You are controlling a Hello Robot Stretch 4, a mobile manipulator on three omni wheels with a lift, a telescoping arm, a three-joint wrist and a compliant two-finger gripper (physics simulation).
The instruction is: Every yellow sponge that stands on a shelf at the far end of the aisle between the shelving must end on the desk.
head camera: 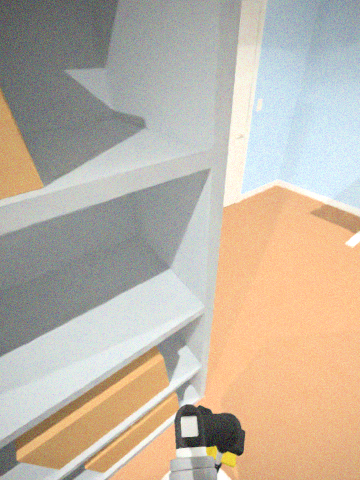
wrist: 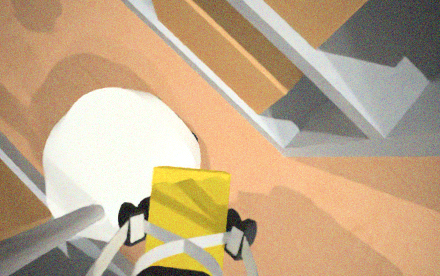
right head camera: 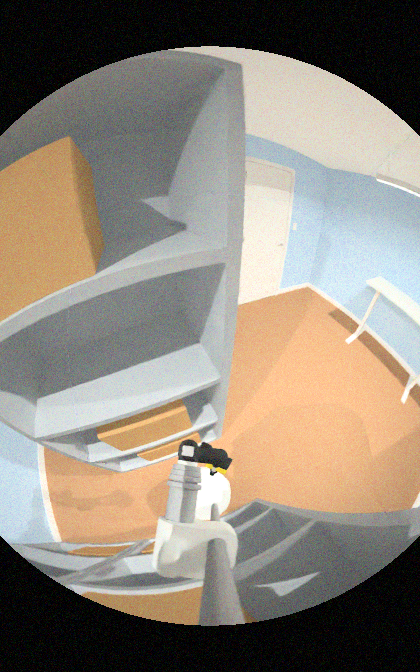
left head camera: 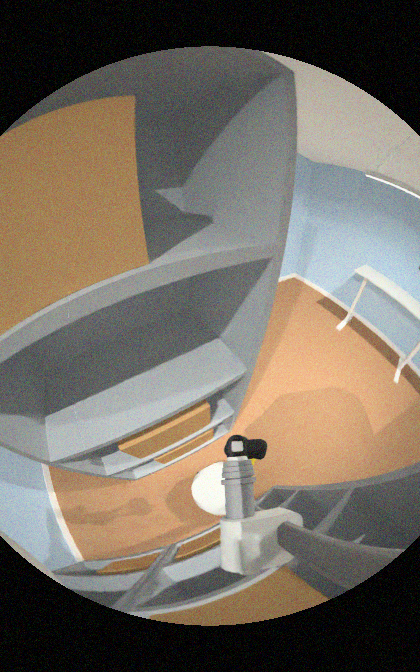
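Where they show: gripper, between the fingertips: [wrist: 189,217]; robot's base, origin of its link: [wrist: 135,163].
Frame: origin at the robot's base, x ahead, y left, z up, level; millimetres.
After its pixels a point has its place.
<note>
My gripper [wrist: 189,217] {x 187, y -87, z 587 mm} is shut on a yellow sponge [wrist: 189,195] {x 196, y -61, z 631 mm} [head camera: 229,459] {x 156, y -112, z 631 mm} [right head camera: 218,469], with one finger on each side of it. In the wrist view the sponge is held upright in the picture, above the floor and partly over my white base [wrist: 110,130] {x 6, y 90, z 187 mm}. In the left head view a small bit of the sponge [left head camera: 253,461] shows below the black wrist. The white desk [left head camera: 390,287] [right head camera: 397,297] stands along the blue wall at the right, and part of it is cut off. No sponge shows on the shelf boards in view.
A grey shelf unit [head camera: 227,100] {x 480, y -97, z 1489 mm} [left head camera: 289,175] [right head camera: 234,175] stands close in front and left, with cardboard boxes [head camera: 15,165] {x 340, y 172, z 1454 mm} [left head camera: 75,200] [right head camera: 40,225] on it. More shelving [left head camera: 370,482] [right head camera: 370,520] is near at the lower right. A door [right head camera: 265,225] is beyond. Orange floor stretches toward the desk.
</note>
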